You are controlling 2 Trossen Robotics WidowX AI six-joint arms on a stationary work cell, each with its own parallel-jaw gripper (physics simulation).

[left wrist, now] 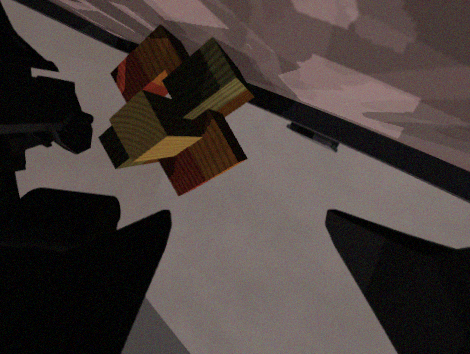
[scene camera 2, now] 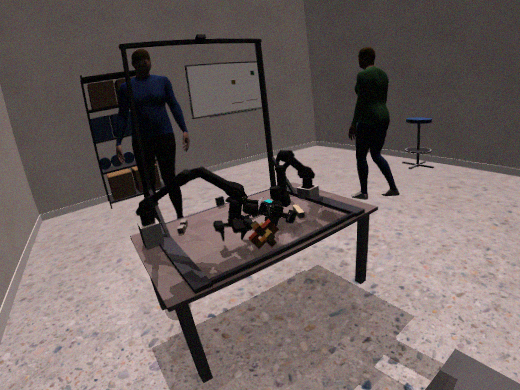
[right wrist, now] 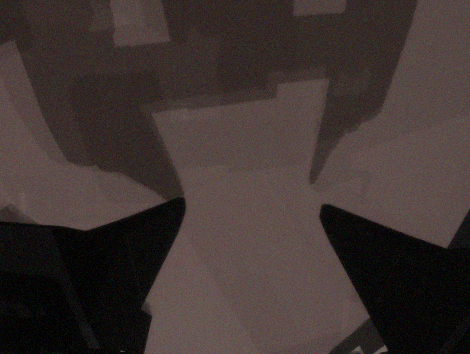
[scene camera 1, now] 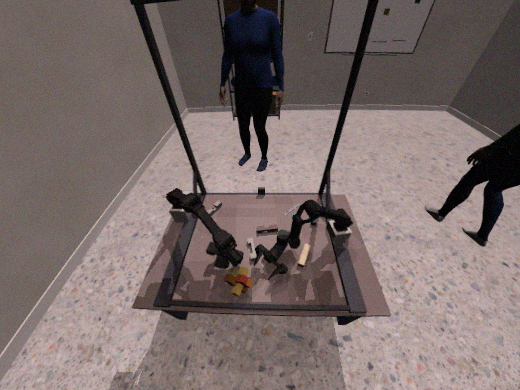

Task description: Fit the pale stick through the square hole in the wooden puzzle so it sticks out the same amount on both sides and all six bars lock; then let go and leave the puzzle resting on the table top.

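Frame: origin at the left arm's base, x up, y ahead, z left, level; metres.
Where they show: left gripper, fingertip midpoint: (left wrist: 249, 217) (scene camera 2: 278, 219) (scene camera 1: 260, 272); right gripper, fingertip midpoint: (scene camera 2: 232, 240) (right wrist: 252, 207); left arm's base at its link origin: (scene camera 2: 307, 186) (scene camera 1: 340, 226); right arm's base at its link origin: (scene camera 2: 148, 222) (scene camera 1: 178, 204).
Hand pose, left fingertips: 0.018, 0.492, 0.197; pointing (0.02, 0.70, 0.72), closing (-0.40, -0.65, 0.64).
Note:
Each offset is from my left fingertips to the top centre of the thing, as dx, dy, dz.
The wooden puzzle (scene camera 1: 239, 281) (scene camera 2: 263, 233) of red, orange and yellow-olive bars is near the table's front edge; it also shows at upper left in the left wrist view (left wrist: 137, 125). Its square hole cannot be made out clearly. The pale stick {-0.055, -0.249, -0.084} (scene camera 1: 304, 255) (scene camera 2: 298, 210) lies apart from the puzzle, to its right in both scene views. My left gripper (scene camera 1: 265, 270) (left wrist: 249, 217) is open and empty, right of the puzzle in scene camera 1. My right gripper (scene camera 2: 234, 236) (right wrist: 252, 207) is open and empty, left of the puzzle in scene camera 2, above table top.
A white block {-0.055, +0.030, -0.167} (scene camera 1: 251, 249) and a dark slotted block {-0.055, -0.077, -0.286} (scene camera 1: 267, 230) lie behind the puzzle. A small pale piece {-0.055, +0.255, -0.504} (scene camera 1: 215, 206) (scene camera 2: 182, 226) lies near my right arm's base. Dark rails (scene camera 1: 260, 306) border the table. A person in blue (scene camera 1: 253, 47) (scene camera 2: 151, 102) stands behind it.

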